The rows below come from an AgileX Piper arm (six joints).
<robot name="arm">
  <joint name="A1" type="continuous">
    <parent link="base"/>
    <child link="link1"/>
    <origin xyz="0 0 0.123"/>
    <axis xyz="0 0 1"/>
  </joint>
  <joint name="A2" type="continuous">
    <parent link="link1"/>
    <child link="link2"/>
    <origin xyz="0 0 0" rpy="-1.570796 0 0"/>
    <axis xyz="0 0 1"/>
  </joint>
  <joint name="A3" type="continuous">
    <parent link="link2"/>
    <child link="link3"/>
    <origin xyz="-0.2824 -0.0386 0"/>
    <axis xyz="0 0 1"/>
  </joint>
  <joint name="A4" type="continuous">
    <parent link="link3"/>
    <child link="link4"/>
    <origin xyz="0.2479 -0.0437 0" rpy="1.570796 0 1.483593"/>
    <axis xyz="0 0 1"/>
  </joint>
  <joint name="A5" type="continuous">
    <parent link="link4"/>
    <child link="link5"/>
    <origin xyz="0 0 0" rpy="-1.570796 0 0"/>
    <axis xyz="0 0 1"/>
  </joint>
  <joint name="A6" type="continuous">
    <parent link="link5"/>
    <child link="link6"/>
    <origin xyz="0 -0.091 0" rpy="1.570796 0 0"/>
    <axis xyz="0 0 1"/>
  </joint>
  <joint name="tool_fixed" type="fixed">
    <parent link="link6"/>
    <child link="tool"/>
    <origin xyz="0 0 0"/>
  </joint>
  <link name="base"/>
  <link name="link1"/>
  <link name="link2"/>
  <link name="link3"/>
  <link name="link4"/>
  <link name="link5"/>
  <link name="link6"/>
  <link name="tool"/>
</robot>
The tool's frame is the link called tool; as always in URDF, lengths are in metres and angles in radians. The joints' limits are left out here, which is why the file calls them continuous.
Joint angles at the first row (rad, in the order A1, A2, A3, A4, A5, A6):
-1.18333 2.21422 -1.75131 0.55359 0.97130 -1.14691
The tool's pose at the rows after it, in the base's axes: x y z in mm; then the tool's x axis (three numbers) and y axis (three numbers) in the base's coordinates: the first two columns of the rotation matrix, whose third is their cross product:
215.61, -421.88, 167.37, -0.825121, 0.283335, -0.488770, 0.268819, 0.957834, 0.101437
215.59, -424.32, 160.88, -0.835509, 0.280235, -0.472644, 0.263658, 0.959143, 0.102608
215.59, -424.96, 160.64, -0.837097, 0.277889, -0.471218, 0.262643, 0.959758, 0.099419
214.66, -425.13, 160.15, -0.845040, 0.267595, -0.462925, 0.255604, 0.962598, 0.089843
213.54, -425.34, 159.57, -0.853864, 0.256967, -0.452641, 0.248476, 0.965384, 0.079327
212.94, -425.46, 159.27, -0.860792, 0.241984, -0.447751, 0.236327, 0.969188, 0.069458
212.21, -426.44, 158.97, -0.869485, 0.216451, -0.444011, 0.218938, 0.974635, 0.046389
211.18, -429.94, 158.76, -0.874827, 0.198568, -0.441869, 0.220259, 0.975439, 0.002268
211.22, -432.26, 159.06, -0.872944, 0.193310, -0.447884, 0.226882, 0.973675, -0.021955
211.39, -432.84, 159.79, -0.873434, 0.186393, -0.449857, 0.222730, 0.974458, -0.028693
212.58, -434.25, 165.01, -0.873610, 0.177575, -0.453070, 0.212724, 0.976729, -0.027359
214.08, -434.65, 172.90, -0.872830, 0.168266, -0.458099, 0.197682, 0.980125, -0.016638
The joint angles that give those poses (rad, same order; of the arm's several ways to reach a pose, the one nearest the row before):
-1.18334 2.25942 -1.80190 0.54825 1.01246 -1.13466
-1.18333 2.27984 -1.81662 0.53162 1.01887 -1.13247
-1.18333 2.28210 -1.82031 0.52799 1.01885 -1.13248
-1.18332 2.28210 -1.82032 0.51421 1.01886 -1.13641
-1.18333 2.28209 -1.82029 0.49775 1.01885 -1.13939
-1.18333 2.28210 -1.82031 0.48895 1.01885 -1.15058
-1.18333 2.28206 -1.82026 0.47668 1.00969 -1.17069
-1.18333 2.28206 -1.82025 0.45500 0.97384 -1.17739
-1.18332 2.28209 -1.82030 0.45108 0.94842 -1.17977
-1.18334 2.28209 -1.82289 0.45109 0.94602 -1.18568
-1.18332 2.28447 -1.84832 0.45108 0.97070 -1.18599
-1.18333 2.28446 -1.87975 0.45601 1.01213 -1.18600

